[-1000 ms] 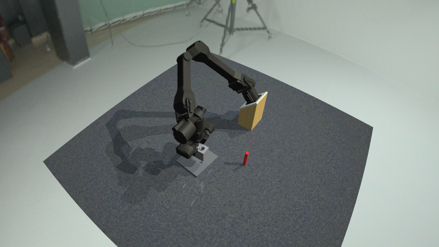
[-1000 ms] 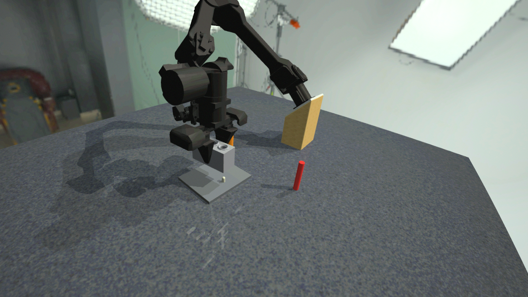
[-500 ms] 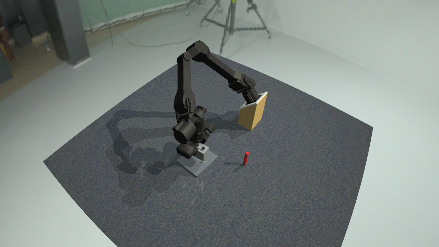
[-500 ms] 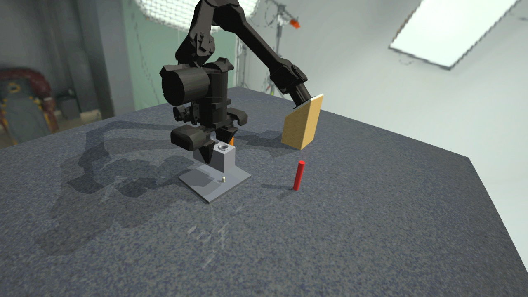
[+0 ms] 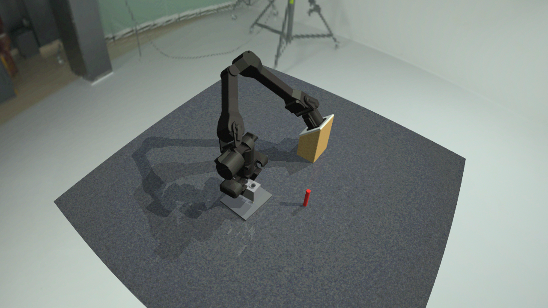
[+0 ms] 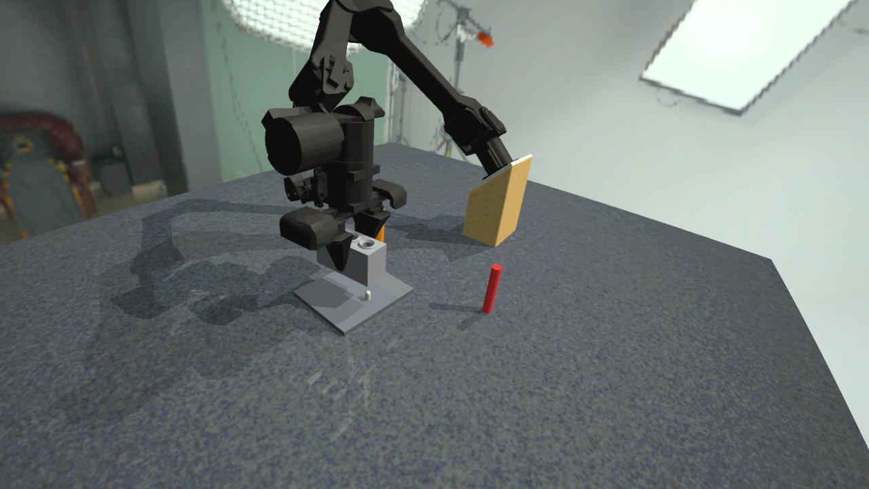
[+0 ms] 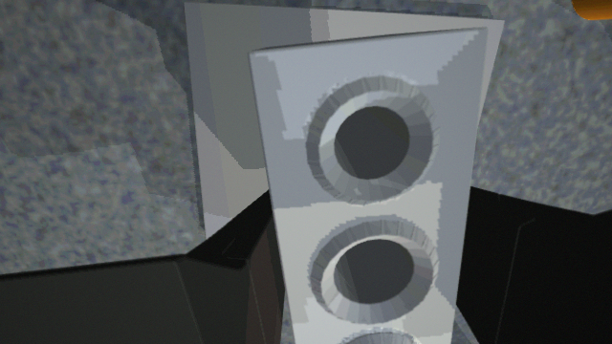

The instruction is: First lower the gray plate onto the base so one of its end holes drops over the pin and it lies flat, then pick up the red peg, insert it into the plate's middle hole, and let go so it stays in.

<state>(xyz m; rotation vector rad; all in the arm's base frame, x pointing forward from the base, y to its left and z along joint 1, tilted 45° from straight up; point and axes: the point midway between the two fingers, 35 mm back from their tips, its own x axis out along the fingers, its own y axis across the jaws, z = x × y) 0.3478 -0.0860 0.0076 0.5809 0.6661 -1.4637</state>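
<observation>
My gripper tip is 10 mm past the flat gray base, 10 mm to the right of it and 50 mm above it. From my gripper tip the other things lie so: orange cylinder: 130 mm behind, 70 mm to the right, 20 mm below; then red peg: 110 mm behind, 180 mm to the left, 20 mm below; then gray plate: 30 mm above.
</observation>
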